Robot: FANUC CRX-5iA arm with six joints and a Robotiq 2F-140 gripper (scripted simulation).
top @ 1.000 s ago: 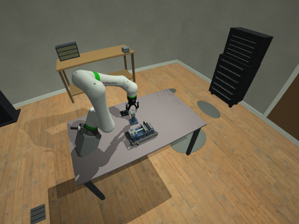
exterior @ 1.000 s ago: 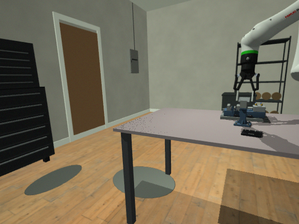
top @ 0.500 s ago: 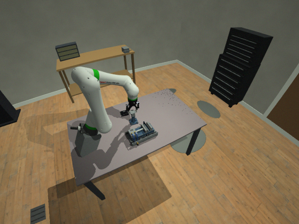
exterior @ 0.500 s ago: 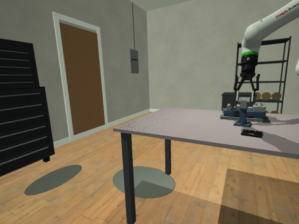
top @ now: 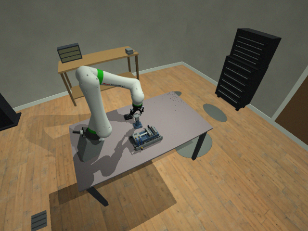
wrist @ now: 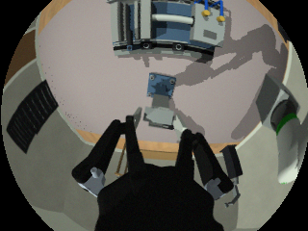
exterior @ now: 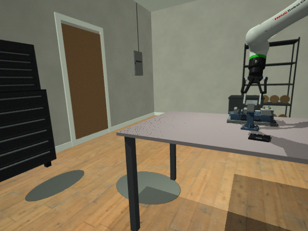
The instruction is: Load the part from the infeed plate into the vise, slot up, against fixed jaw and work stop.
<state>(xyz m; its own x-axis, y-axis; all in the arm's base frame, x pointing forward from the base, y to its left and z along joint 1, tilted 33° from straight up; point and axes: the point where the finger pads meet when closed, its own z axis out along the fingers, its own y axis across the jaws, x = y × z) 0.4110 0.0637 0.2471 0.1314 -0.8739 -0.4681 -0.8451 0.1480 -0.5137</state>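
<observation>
Right now my hand is 1 cm to the right of the part and 3 cm above it. Round my hand: air cylinder 9 cm behind, 20 cm to the right, 10 cm below; vise 1 cm ahead, 20 cm to the right, 14 cm below; black infeed plate 5 cm behind, 20 cm to the left, 18 cm below.
</observation>
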